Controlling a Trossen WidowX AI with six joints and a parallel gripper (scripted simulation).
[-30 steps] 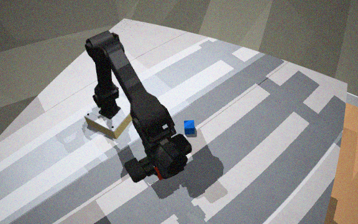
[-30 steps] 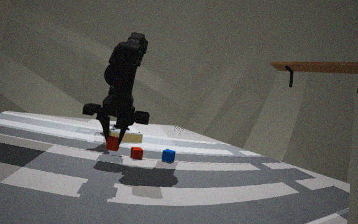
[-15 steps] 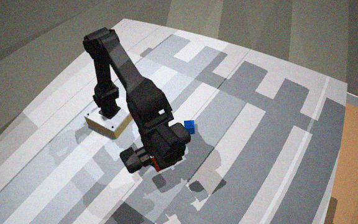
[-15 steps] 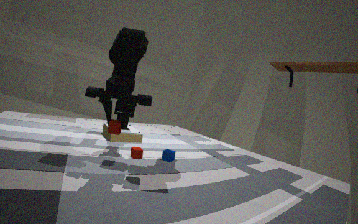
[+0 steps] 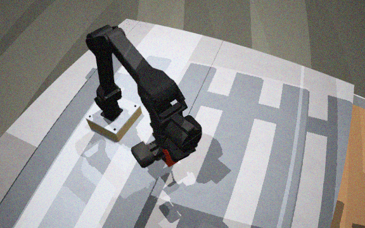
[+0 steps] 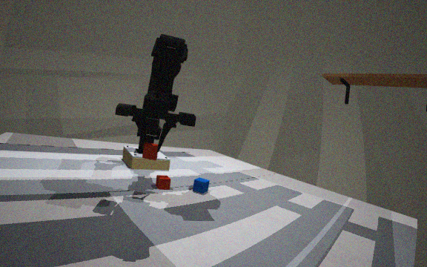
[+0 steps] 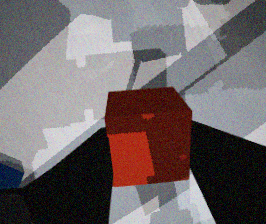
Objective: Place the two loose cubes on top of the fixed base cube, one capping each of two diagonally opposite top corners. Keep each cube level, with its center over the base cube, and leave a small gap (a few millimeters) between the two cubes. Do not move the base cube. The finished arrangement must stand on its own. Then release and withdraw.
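My gripper tip is now 18 cm to the right of the blue cube, 10 cm above it and 4 cm past it. The rest, counted from my gripper tip: red cube: 10 cm below, 7 cm to the left, 7 cm behind.
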